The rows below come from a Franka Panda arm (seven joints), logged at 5 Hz.
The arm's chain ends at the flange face. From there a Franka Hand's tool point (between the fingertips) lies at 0.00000 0.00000 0.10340 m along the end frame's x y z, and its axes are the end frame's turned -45 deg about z.
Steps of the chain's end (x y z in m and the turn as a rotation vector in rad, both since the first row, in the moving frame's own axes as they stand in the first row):
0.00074 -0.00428 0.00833 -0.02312 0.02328 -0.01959
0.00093 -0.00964 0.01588 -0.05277 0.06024 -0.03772
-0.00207 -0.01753 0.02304 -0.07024 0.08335 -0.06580
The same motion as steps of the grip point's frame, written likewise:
0.00359 0.00089 0.00827 -0.03281 0.00011 -0.01959
0.00818 0.00208 0.01555 -0.07991 0.00528 -0.03772
0.01226 -0.00269 0.02243 -0.10860 0.00927 -0.06580

